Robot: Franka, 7 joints.
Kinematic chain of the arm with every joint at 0, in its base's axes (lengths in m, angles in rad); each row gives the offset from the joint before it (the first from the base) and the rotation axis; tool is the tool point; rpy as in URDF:
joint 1: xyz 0 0 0.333 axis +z
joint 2: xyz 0 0 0 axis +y
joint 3: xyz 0 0 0.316 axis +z
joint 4: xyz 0.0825 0 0 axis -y
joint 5: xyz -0.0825 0 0.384 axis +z
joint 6: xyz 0 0 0 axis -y
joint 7: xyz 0.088 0 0 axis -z
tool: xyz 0 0 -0.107 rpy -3.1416 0 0
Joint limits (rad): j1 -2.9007..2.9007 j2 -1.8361..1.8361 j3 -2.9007..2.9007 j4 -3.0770..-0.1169 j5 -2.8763..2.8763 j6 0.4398..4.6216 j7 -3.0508..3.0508
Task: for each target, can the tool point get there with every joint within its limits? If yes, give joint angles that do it. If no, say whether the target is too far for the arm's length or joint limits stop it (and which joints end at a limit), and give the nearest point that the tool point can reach.
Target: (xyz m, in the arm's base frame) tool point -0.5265 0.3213 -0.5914
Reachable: no: too far | nearest point -0.4237 0.2586 -0.3162 | short by 0.300 m
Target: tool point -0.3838 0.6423 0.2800
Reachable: yes | joints -1.4866 -1.1430 -2.0858 -1.1619 -1.7617 1.3247 -1.1055
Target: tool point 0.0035 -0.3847 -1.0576
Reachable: no: too far | nearest point 0.0030 -0.3270 -0.3590 | short by 0.701 m
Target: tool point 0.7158 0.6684 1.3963
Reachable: no: too far | nearest point 0.4248 0.3967 0.9640 | short by 0.588 m
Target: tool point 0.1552 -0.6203 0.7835
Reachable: yes | joints -2.0418 0.3165 0.7993 -1.1868 -1.6367 2.9396 -0.6505
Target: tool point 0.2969 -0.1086 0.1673
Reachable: yes | joints 1.0742 0.7306 -1.3525 -2.6195 0.8406 1.6585 -0.8267
